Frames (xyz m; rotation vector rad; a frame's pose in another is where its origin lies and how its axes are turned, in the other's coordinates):
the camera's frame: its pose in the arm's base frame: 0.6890 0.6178 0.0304 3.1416 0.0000 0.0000
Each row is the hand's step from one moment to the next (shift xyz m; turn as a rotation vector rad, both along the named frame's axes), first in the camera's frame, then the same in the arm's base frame.
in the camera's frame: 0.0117 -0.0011 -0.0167 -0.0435 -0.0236 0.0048
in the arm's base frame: 0.0117 0.0011 0.0167 -0.0435 0.0236 -0.0048
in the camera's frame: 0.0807 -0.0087 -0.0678 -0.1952 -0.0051 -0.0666
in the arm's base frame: 0.0807 0.0087 0.0678 -0.1952 0.0051 0.0666
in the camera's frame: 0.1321 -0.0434 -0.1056 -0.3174 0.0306 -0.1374
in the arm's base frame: 0.1321 0.0434 0.1056 -0.3174 -0.0306 0.1374
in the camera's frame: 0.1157 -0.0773 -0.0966 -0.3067 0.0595 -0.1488
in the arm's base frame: 0.1157 0.0773 0.0966 -0.3067 -0.0595 0.1488
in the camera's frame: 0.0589 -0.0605 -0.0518 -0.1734 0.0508 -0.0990
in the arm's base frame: 0.0589 0.0605 0.0518 -0.1734 -0.0508 0.0990
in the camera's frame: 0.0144 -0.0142 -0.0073 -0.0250 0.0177 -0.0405
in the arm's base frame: 0.0144 0.0142 0.0073 -0.0250 -0.0177 0.0405
